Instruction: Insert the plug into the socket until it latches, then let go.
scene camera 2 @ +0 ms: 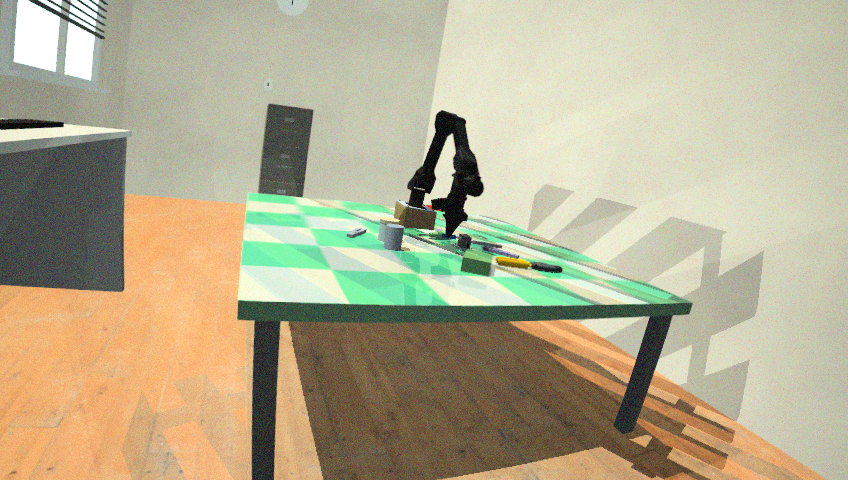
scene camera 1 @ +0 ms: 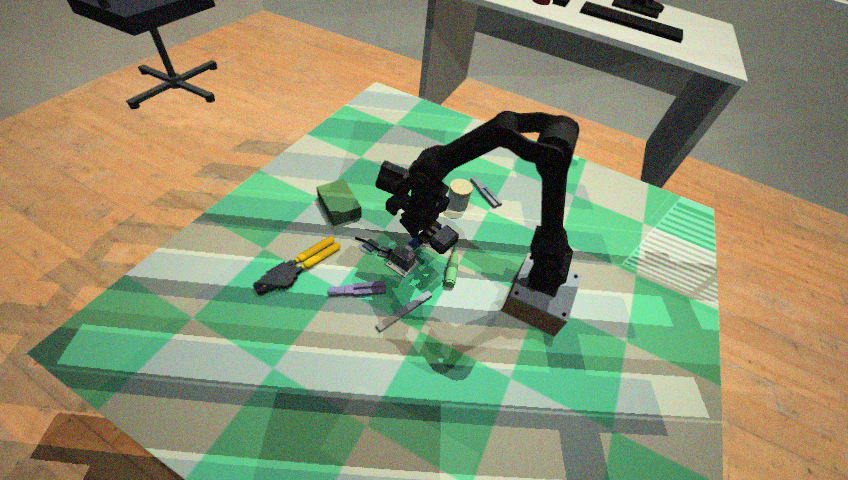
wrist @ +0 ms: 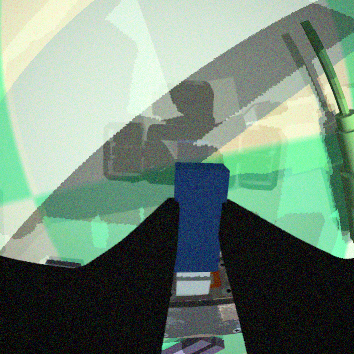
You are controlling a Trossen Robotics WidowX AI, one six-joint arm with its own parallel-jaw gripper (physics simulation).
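Seen in the pictures: gripper, fingertip midpoint: (scene camera 2: 447, 236) (scene camera 1: 418, 240) (wrist: 197, 207); arm's base, link origin: (scene camera 2: 415, 205) (scene camera 1: 544, 280).
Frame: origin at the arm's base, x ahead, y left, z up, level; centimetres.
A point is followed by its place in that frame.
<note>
The blue plug (scene camera 1: 414, 243) @[x 31.6, y 1.8, z -4.0 cm] (wrist: 200, 235) @[x 31.4, y 0.8, z -4.0 cm] is held between the two dark fingers of my gripper (scene camera 2: 450, 234) @[x 31.3, y -0.1, z -4.8 cm] (wrist: 197, 207) @[x 31.3, y -0.1, z -4.8 cm], which is shut on it. In the wrist view a white nose (wrist: 193, 284) @[x 32.3, y 3.6, z -4.2 cm] shows at the plug's lower end, beside a small orange part (wrist: 216, 279) @[x 31.2, y 4.8, z -5.5 cm]. The nose is at the near edge of the dark grey socket (scene camera 1: 401, 258) @[x 32.3, y 7.6, z -3.7 cm] (scene camera 2: 464, 240) @[x 34.8, y 4.7, z -4.9 cm] (wrist: 192, 317) @[x 32.8, y 5.5, z -3.6 cm]; how far it sits inside cannot be told. The fingers stand low over the table, right beside the socket. The latch does not show clearly.
A green tool (scene camera 1: 451, 270) @[x 20.5, y 3.9, z -5.3 cm] (wrist: 346, 145) @[x 22.4, y -0.5, z -6.2 cm] lies near the gripper. A purple piece (scene camera 1: 357, 289) @[x 38.3, y 17.9, z -7.6 cm] and grey bar (scene camera 1: 404, 312) @[x 25.8, y 18.4, z -7.0 cm] lie in front of the socket. Yellow-handled pliers (scene camera 1: 297, 264) @[x 54.4, y 18.5, z -7.0 cm] (scene camera 2: 529, 264) @[x 55.0, y 17.8, z -6.6 cm], a green block (scene camera 1: 339, 203) @[x 54.8, y -0.7, z -4.0 cm] (scene camera 2: 477, 261) @[x 61.5, y -6.0, z -4.4 cm] and a cylinder (scene camera 1: 459, 197) @[x 27.3, y -17.8, z -2.5 cm] stand or lie around.
</note>
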